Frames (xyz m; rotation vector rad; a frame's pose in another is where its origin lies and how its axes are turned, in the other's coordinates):
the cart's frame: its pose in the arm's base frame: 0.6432 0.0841 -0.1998 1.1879 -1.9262 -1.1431
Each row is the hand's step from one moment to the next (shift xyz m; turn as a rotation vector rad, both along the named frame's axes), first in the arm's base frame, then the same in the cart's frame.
Working: the arm's base frame: its pose in the cart's frame: 0.3571 0.4106 0.4057 -1.1879 1.9262 1.1431

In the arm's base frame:
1: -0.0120 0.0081 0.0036 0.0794 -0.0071 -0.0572
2: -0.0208 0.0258 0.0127 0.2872 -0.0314 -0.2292
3: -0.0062 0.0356 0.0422 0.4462 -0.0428 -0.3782
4: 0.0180 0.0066 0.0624 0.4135 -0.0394 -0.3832
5: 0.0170 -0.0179 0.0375 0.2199 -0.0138 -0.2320
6: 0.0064 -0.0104 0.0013 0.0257 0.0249 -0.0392
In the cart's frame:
1: -0.0021 0.0098 0.0111 -0.0298 -0.0837 -0.0416
2: -0.0140 0.0254 0.0205 -0.1037 -0.3239 -0.1426
3: -0.0276 0.0482 -0.0013 -0.1677 -0.5215 -0.2094
4: -0.0106 0.0501 -0.0405 -0.1572 -0.5124 -0.1792
5: 0.0108 0.0226 -0.0372 -0.0914 -0.2960 -0.0800
6: 0.0068 -0.0037 -0.0095 -0.0353 -0.0393 0.0056

